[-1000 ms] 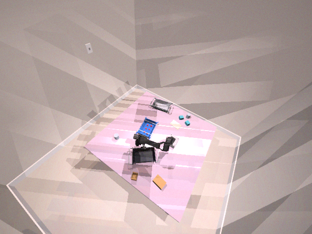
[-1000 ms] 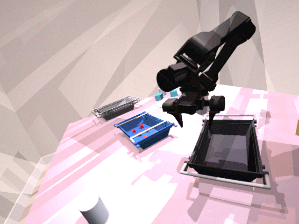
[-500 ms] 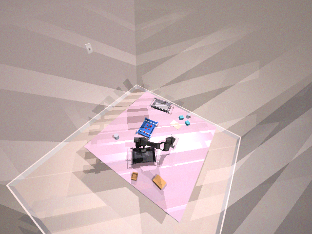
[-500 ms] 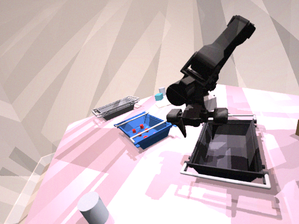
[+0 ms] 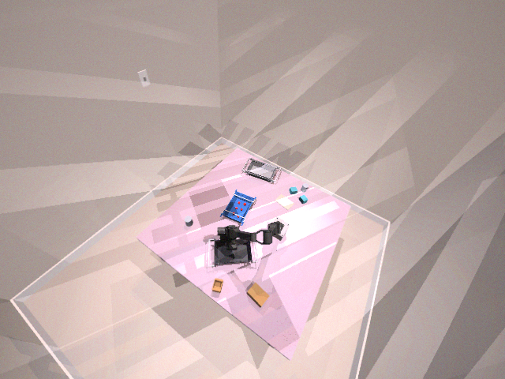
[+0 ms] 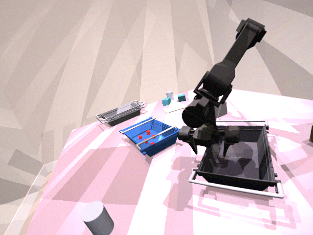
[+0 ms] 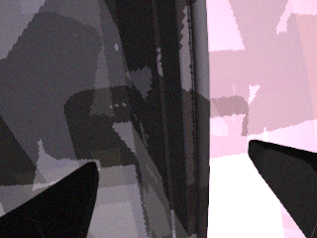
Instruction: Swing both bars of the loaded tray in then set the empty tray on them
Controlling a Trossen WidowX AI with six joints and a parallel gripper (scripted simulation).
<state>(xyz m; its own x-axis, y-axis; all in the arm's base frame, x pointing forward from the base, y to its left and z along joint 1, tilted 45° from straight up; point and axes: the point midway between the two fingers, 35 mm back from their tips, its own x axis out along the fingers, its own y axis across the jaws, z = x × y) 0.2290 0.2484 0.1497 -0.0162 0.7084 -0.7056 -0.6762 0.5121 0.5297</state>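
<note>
Now: gripper tip 60 mm past the black tray, 60 mm to the right of it and 30 mm below it. The rest, counted from my gripper tip: flat card 140 mm behind, 590 mm to the right, 10 mm below.
</note>
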